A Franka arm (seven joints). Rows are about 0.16 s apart.
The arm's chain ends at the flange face. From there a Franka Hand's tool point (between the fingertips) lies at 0.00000 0.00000 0.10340 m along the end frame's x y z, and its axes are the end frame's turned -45 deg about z.
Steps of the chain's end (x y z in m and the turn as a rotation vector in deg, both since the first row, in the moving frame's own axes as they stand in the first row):
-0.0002, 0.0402, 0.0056, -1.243, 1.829, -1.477
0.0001, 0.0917, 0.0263, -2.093, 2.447, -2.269
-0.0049, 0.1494, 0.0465, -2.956, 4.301, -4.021
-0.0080, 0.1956, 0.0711, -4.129, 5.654, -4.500
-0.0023, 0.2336, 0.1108, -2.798, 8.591, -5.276
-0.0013, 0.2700, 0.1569, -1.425, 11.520, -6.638
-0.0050, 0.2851, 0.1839, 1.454, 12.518, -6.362
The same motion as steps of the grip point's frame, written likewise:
-0.0278, 0.0322, 0.0055, -2.172, 0.414, -1.477
-0.0642, 0.0707, 0.0261, -3.210, 0.250, -2.269
-0.1071, 0.1114, 0.0461, -5.131, 0.951, -4.021
-0.1415, 0.1450, 0.0703, -6.918, 1.078, -4.500
-0.1588, 0.1777, 0.1095, -8.053, 4.096, -5.276
-0.1781, 0.2056, 0.1548, -9.153, 7.138, -6.638
-0.1867, 0.2111, 0.1814, -7.823, 9.880, -6.362

